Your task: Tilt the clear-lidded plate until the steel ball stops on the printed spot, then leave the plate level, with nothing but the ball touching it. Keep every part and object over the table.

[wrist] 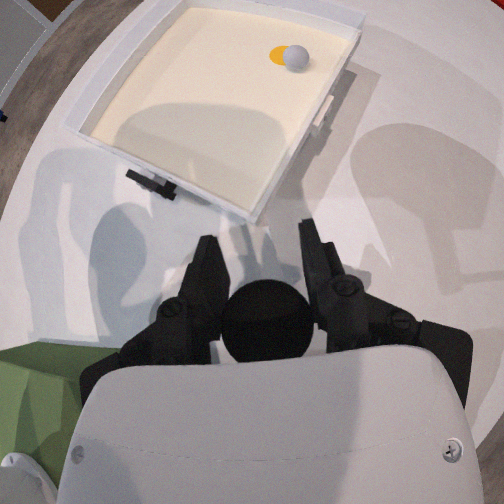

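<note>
The square plate has white walls and a cream floor, and fills the upper middle of the wrist view. The grey steel ball rests near the plate's far right corner, overlapping the right part of the orange printed spot. My gripper is open and empty, its black fingers just short of the plate's near corner and not touching it. A small tab sticks out from the plate's right wall.
A black pivot bracket juts from under the plate's left-near edge. The round white table's rim runs along the left and right. A green shape lies at lower left. Grey-brown floor shows beyond the table at upper left.
</note>
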